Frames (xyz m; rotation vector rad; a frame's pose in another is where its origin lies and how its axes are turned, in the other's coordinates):
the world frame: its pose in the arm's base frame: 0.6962 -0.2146 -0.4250 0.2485 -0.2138 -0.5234
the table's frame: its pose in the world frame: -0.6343 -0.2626 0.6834 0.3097 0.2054 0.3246
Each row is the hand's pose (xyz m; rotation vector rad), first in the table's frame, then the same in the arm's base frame.
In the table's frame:
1: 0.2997 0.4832 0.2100 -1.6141 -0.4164 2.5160
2: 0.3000 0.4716 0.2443 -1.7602 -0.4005 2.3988
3: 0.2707 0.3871 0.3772 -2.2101 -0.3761 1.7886
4: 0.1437 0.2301 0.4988 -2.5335 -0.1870 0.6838
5: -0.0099 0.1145 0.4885 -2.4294 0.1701 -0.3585
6: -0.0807 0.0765 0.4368 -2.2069 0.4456 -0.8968
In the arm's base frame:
1: 0.1647 0.0192 0.5203 -1.5139 -0.8897 1.9577
2: 0.1584 -0.0083 0.5430 -1.6177 -0.8352 1.8412
3: 0.1002 -0.1430 0.6073 -1.9005 -0.6412 1.2741
4: -0.0590 -0.3166 0.6150 -2.0314 -0.2106 0.3486
5: -0.2193 -0.3831 0.5316 -1.8457 0.3333 -0.4606
6: -0.2841 -0.3766 0.4617 -1.6183 0.6965 -0.8571

